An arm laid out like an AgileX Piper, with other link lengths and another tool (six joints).
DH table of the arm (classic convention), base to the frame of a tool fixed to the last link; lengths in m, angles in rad. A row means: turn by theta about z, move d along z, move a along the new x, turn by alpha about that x. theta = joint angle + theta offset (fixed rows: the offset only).
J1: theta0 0; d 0.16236; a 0; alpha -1.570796
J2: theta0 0.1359; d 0; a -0.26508; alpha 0
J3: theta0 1.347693; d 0; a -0.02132; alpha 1.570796
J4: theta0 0; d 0.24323; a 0; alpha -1.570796
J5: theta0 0; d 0; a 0; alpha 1.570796
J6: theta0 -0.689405; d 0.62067; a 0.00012; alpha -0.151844
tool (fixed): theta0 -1.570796; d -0.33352; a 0; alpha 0
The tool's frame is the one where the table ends.
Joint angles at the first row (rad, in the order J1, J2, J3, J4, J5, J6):
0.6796, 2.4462, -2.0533, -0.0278, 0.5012, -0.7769
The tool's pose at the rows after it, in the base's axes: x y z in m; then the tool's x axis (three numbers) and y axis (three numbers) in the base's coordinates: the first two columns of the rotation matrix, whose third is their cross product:
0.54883, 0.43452, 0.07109, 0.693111, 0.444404, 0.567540, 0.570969, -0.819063, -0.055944
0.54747, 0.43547, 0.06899, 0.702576, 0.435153, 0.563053, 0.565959, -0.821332, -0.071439
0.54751, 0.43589, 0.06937, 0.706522, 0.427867, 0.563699, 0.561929, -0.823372, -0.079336
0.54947, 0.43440, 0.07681, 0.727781, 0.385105, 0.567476, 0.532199, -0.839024, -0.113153
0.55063, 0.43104, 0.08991, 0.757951, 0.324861, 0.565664, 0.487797, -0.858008, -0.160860
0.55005, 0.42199, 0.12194, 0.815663, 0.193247, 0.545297, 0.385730, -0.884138, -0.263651
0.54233, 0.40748, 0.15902, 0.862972, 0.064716, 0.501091, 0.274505, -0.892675, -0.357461
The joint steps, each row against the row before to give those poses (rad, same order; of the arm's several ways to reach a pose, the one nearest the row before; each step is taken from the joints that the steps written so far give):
0.0000, 0.0051, 0.0000, 0.0111, 0.0008, 0.0000
0.0000, 0.0025, 0.0000, 0.0167, 0.0012, 0.0000
0.0000, 0.0000, 0.0000, 0.0053, -0.0019, 0.0041
-0.0002, -0.0113, 0.0000, 0.0011, 0.0011, 0.0465
0.0000, -0.0247, -0.0001, 0.0000, 0.0154, 0.0679
0.0000, -0.0626, -0.0069, 0.0020, 0.0556, 0.1458
0.0000, -0.0869, -0.0011, 0.0000, 0.0869, 0.1463

